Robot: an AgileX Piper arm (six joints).
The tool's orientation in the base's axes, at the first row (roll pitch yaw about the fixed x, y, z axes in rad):
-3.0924 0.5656 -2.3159
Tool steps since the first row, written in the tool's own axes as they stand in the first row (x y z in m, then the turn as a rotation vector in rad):
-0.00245 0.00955 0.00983 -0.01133 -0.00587 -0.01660
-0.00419 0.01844 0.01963 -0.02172 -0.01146 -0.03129
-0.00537 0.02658 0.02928 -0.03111 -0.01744 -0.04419
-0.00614 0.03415 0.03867 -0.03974 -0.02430 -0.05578
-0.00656 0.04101 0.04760 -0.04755 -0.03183 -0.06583
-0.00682 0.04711 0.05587 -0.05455 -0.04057 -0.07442
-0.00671 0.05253 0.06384 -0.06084 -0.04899 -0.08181
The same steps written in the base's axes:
-0.00151 0.01171 -0.00737 0.00407 -0.00304 0.02031
-0.00298 0.02251 -0.01507 0.00815 -0.00577 0.03850
-0.00428 0.03239 -0.02292 0.01267 -0.00876 0.05466
-0.00551 0.04152 -0.03074 0.01789 -0.01235 0.06934
-0.00662 0.04978 -0.03833 0.02375 -0.01637 0.08232
-0.00754 0.05717 -0.04541 0.03059 -0.02121 0.09367
-0.00831 0.06374 -0.05242 0.03727 -0.02583 0.10363

